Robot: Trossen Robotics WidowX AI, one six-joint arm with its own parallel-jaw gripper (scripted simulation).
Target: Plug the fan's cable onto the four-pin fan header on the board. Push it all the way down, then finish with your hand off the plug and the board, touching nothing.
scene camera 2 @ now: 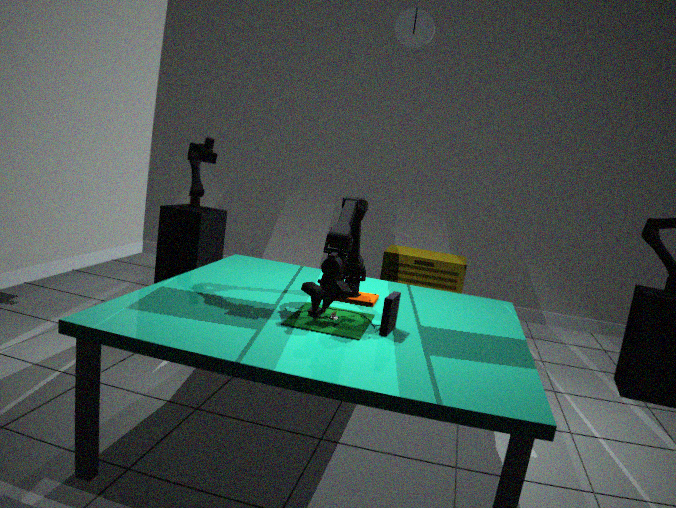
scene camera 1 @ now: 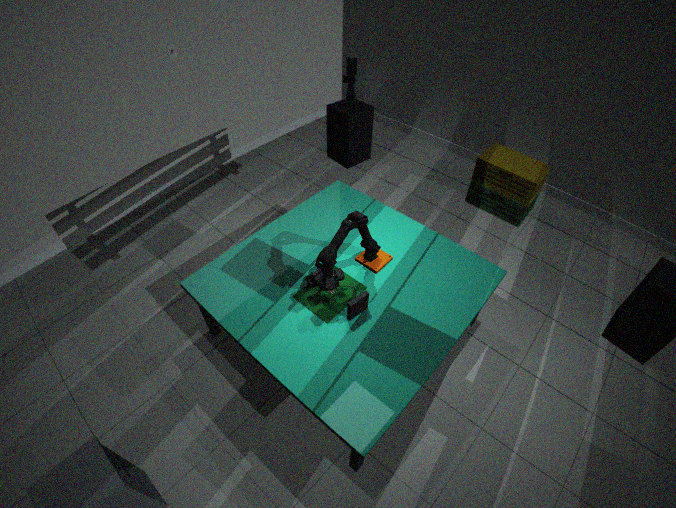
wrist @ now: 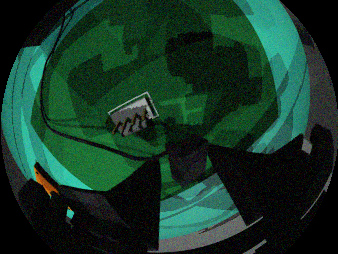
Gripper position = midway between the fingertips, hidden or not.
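Gripper: mine (scene camera 2: 318, 311), (wrist: 183, 155). Dark fan plug (wrist: 187, 157) in sight. Green board (scene camera 2: 350, 325), (scene camera 1: 326, 306), (wrist: 209, 75).
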